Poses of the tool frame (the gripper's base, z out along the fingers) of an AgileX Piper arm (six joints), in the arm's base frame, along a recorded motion.
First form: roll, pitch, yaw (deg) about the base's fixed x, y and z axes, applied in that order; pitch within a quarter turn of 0, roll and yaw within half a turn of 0; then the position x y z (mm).
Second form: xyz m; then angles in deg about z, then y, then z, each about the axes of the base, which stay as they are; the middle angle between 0 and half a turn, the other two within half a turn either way. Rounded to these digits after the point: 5 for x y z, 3 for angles.
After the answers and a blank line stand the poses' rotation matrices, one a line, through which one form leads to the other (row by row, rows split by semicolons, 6 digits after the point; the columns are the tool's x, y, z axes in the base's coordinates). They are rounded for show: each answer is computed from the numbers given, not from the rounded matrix.
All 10 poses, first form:
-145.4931, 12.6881, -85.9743, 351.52, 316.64, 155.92
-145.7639, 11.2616, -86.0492, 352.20, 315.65, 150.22
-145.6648, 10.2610, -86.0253, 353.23, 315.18, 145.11
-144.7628, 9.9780, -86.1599, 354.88, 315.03, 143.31
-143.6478, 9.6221, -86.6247, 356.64, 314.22, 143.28
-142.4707, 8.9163, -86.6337, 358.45, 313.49, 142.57
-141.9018, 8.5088, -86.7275, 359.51, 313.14, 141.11
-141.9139, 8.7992, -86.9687, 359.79, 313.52, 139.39
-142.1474, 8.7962, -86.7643, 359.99, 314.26, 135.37
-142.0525, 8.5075, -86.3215, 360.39, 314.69, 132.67
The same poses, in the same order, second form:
0.35152, 0.31664, 0.15592, -68.326, 143.507, 21.744
0.35220, 0.31565, 0.15022, -70.510, 144.175, 19.963
0.35323, 0.31518, 0.14511, -72.206, 144.345, 18.591
0.35488, 0.31503, 0.14331, -73.042, 143.554, 17.622
0.35664, 0.31422, 0.14328, -74.039, 142.566, 16.171
0.35845, 0.31349, 0.14257, -75.558, 141.578, 14.774
0.35951, 0.31314, 0.14111, -76.370, 141.105, 13.959
0.35979, 0.31352, 0.13939, -75.913, 141.062, 14.076
0.35999, 0.31426, 0.13537, -75.847, 141.289, 14.368
0.36039, 0.31469, 0.13267, -76.328, 141.251, 14.420

0.068490 -0.830760 0.552401; -0.973173 0.066270 0.220323; -0.219644 -0.552672 -0.803935
0.067573 -0.832332 0.550143; -0.978415 0.052648 0.199830; -0.195289 -0.551772 -0.810808
0.068207 -0.830730 0.552481; -0.981640 0.042993 0.185836; -0.178132 -0.555013 -0.812545
0.065959 -0.821632 0.566189; -0.982663 0.045045 0.179845; -0.173270 -0.568236 -0.804416
0.058048 -0.809825 0.583793; -0.984221 0.051487 0.169285; -0.167149 -0.584408 -0.794058
0.058010 -0.797218 0.600899; -0.986211 0.047686 0.158472; -0.154991 -0.601806 -0.783459
0.056457 -0.790883 0.609358; -0.987380 0.046222 0.151471; -0.147961 -0.610220 -0.778293
0.052259 -0.790973 0.609615; -0.986848 0.052606 0.152853; -0.152972 -0.609585 -0.777821
0.055780 -0.793630 0.605839; -0.986663 0.049120 0.155188; -0.152920 -0.606415 -0.780305
0.063452 -0.792787 0.606188; -0.986959 0.040193 0.155874; -0.147939 -0.608173 -0.779897

